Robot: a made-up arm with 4 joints. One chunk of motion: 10 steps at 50 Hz.
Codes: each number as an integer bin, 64 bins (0 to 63) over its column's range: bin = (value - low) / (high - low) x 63, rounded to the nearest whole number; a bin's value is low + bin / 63 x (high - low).
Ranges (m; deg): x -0.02..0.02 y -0.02..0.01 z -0.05..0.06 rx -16..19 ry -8..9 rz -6..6
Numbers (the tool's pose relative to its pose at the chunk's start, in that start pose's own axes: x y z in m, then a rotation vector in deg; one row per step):
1: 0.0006 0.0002 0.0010 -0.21 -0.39 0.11
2: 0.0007 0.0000 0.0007 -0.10 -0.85 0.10
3: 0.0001 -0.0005 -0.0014 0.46 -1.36 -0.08
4: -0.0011 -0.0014 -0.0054 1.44 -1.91 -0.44
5: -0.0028 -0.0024 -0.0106 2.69 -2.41 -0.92
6: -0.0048 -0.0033 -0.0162 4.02 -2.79 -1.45
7: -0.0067 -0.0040 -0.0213 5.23 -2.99 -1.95
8: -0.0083 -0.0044 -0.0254 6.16 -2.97 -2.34
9: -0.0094 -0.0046 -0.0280 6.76 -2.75 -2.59
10: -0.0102 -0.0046 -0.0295 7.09 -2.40 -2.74
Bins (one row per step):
1: 32 42 29 28 28 32
2: 33 42 29 29 26 32
3: 32 41 28 30 25 31
4: 30 39 26 31 23 29
5: 27 37 23 34 21 27
6: 24 35 19 36 19 24
7: 21 34 16 38 19 21
8: 18 33 14 40 19 19
9: 17 32 13 41 19 18
10: 15 32 12 42 21 17

